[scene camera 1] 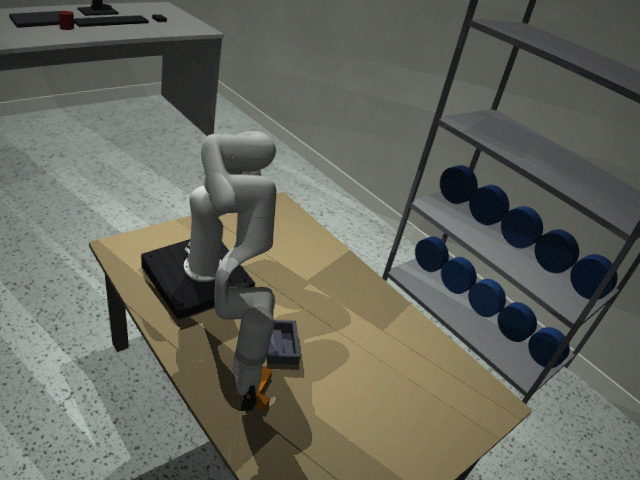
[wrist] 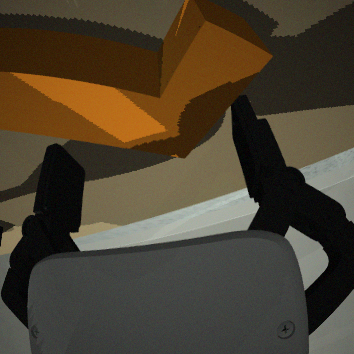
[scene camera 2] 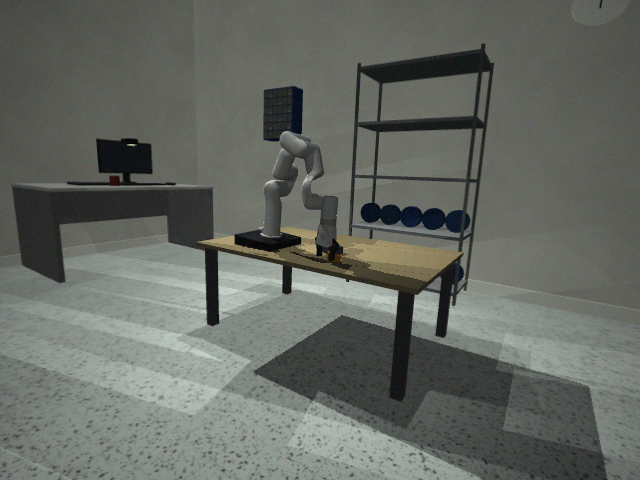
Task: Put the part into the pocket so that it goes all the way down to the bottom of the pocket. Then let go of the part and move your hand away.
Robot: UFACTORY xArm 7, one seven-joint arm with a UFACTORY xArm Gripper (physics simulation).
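Pixels of known places: gripper, between the fingertips: (scene camera 1: pixel 242 393) (wrist: pixel 144 135) (scene camera 2: pixel 325 258); arm's base, origin of its link: (scene camera 1: pixel 203 267) (scene camera 2: pixel 271 235).
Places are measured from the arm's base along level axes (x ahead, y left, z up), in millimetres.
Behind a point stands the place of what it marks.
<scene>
The orange L-shaped part (scene camera 1: pixel 265 378) {x 432, y -138, z -17 mm} (scene camera 2: pixel 337 257) {x 480, y -199, z -25 mm} (wrist: pixel 220 55) {x 481, y -184, z -17 mm} lies on the wooden table, partly hidden by my gripper in the scene views. My gripper (scene camera 1: pixel 249 400) {x 422, y -207, z -35 mm} (scene camera 2: pixel 325 255) {x 422, y -207, z -35 mm} (wrist: pixel 144 135) {x 422, y -207, z -35 mm} is open, pointing down low over the table beside the part. In the wrist view the part is across the top, beyond the fingertips, with one corner near the right finger; nothing is held between the fingers. The blue-grey block with the pocket (scene camera 1: pixel 283 360) {x 413, y -48, z -29 mm} sits behind the part, toward the robot base. The arm hides its left side; no orange shows in the visible pocket.
The robot's black base plate (scene camera 1: pixel 170 279) {x -19, y -115, z -3 mm} (scene camera 2: pixel 258 240) {x 5, y -141, z -6 mm} stands at the far end of the table (scene camera 1: pixel 413 382) {x 706, y 195, z -47 mm}. A metal shelf rack (scene camera 1: pixel 506 131) (scene camera 2: pixel 423 67) with blue discs stands beyond the table. A desk (scene camera 1: pixel 180 25) is at the back left.
</scene>
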